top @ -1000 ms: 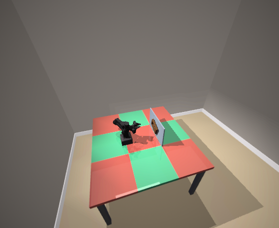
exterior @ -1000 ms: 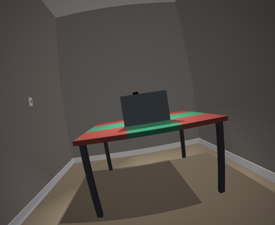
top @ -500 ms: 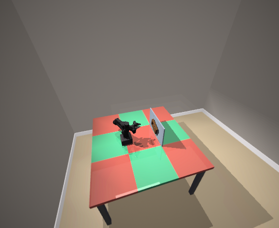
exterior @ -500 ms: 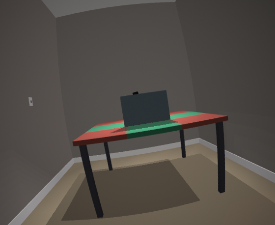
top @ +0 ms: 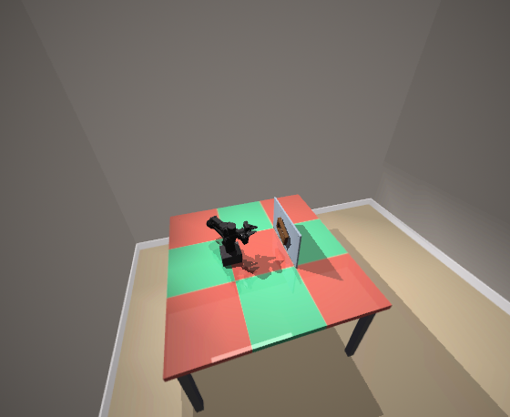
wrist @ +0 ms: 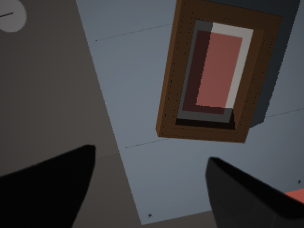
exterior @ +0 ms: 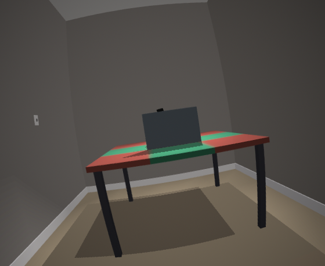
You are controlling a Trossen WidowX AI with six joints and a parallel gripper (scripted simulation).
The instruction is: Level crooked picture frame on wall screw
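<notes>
Now: gripper tip 210 mm short of the picture frame, 20 mm to the right of it and 90 mm above it. Round my gripper tip: grey wall panel 220 mm ahead, 20 mm to the left, 90 mm below.
</notes>
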